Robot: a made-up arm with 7 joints. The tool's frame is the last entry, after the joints.
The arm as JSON. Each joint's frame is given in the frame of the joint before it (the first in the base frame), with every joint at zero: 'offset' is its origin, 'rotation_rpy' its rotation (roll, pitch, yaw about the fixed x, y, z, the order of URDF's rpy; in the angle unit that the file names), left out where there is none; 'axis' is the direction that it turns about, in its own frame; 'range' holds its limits. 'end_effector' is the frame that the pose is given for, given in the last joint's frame.
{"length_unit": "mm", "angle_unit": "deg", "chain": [
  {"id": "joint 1", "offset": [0.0, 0.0, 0.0], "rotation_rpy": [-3.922, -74.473, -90.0], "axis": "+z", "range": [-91.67, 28.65]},
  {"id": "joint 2", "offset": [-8.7, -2.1, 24.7], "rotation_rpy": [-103.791, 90.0, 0.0], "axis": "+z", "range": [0.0, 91.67]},
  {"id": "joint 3", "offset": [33.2, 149.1, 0.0], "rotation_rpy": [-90.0, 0.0, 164.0], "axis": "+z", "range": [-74.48, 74.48]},
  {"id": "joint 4", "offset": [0.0, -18.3, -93.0], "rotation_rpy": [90.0, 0.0, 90.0], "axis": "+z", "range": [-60.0, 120.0]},
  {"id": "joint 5", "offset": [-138.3, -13.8, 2.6], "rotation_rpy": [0.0, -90.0, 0.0], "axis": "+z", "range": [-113.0, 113.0]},
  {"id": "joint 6", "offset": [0.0, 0.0, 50.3], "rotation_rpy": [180.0, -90.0, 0.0], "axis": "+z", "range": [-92.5, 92.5]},
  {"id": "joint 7", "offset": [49.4, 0.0, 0.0], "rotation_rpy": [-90.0, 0.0, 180.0], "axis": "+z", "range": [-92.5, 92.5]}
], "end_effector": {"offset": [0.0, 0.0, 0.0], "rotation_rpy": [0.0, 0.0, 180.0]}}
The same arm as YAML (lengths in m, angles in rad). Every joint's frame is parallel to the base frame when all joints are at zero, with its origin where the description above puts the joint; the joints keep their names.
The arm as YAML. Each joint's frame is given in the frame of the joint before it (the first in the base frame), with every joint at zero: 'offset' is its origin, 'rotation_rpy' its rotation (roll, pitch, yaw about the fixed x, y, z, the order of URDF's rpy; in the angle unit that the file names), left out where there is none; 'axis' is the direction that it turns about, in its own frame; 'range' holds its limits. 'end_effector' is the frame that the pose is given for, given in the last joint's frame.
length_unit: m
angle_unit: rad
chain:
  - id: joint 1
    offset: [0.0, 0.0, 0.0]
    axis: [0.068403, 0.961235, 0.26711]
    range: [-1.5999, 0.5]
  - id: joint 2
    offset: [-0.0004, 0.0262, -0.0017]
    axis: [0.968889, -0.0002, -0.247497]
    range: [0.0, 1.5999]
  - id: joint 3
    offset: [-0.0377, 0.0092, -0.1477]
    axis: [0.247497, 0.0, 0.968889]
    range: [-1.2999, 1.2999]
  - id: joint 4
    offset: [-0.0053, 0.0, -0.0946]
    axis: [0.0002, 1.0, 0.0]
    range: [-1.0472, 2.0944]
  - id: joint 5
    offset: [0.1306, 0.0026, -0.0476]
    axis: [0.968889, -0.0002, -0.247497]
    range: [-1.9722, 1.9722]
  - id: joint 6
    offset: [0.0487, 0.0, -0.0124]
    axis: [0.0002, 1.0, 0.0]
    range: [-1.6144, 1.6144]
  - id: joint 7
    offset: [0.0479, 0.0, -0.0122]
    axis: [0.247497, 0.0, 0.968889]
    range: [-1.6144, 1.6144]
end_effector:
  offset: [0.0, 0.0, 0.0]
  rotation_rpy: [0.0, 0.2501, -0.0002]

